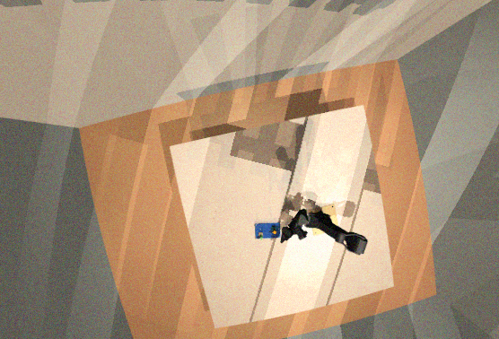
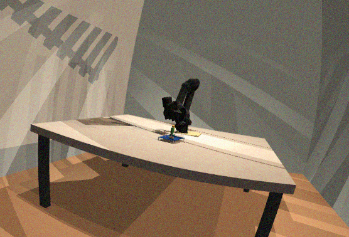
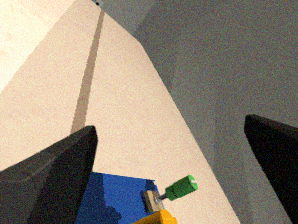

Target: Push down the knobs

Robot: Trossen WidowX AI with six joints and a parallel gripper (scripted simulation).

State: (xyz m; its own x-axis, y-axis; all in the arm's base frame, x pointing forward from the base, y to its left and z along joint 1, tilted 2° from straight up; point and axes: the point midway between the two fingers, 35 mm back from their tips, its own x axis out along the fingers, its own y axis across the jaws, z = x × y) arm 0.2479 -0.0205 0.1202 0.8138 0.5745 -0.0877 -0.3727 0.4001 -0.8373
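Now: the green knob 12 cm ahead of my gripper tip, 6 cm below it and 5 cm to the right of it. Round my gripper tip: orange knob: 6 cm below, 5 cm to the right, 3 cm ahead; then potentiometer: 7 cm below, 5 cm to the right, 3 cm ahead.
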